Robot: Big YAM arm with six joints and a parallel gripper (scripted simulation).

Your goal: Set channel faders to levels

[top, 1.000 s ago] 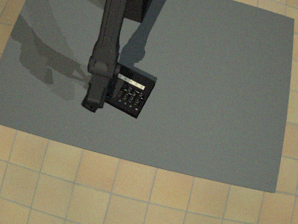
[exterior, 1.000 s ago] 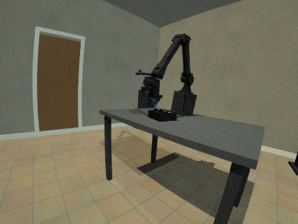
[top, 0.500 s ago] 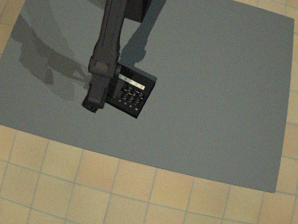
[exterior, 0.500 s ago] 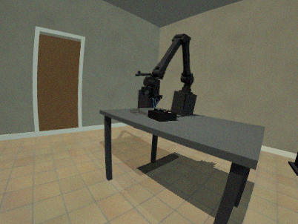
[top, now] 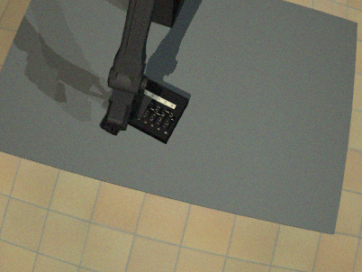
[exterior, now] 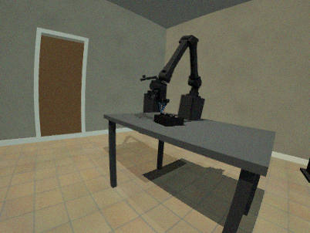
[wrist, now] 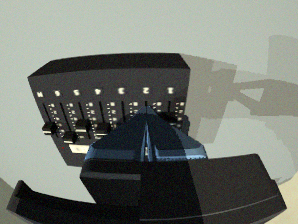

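The fader cap 1 lies 2 cm below my hand, 2 cm behind it and 1 cm to the right of it. From my hand the other things lie so: master fader cap: 11 cm to the left, 2 cm below, 2 cm ahead; fader cap 4: 5 cm to the left, 2 cm below, 1 cm behind; fader cap 5: 7 cm to the left, 2 cm below.
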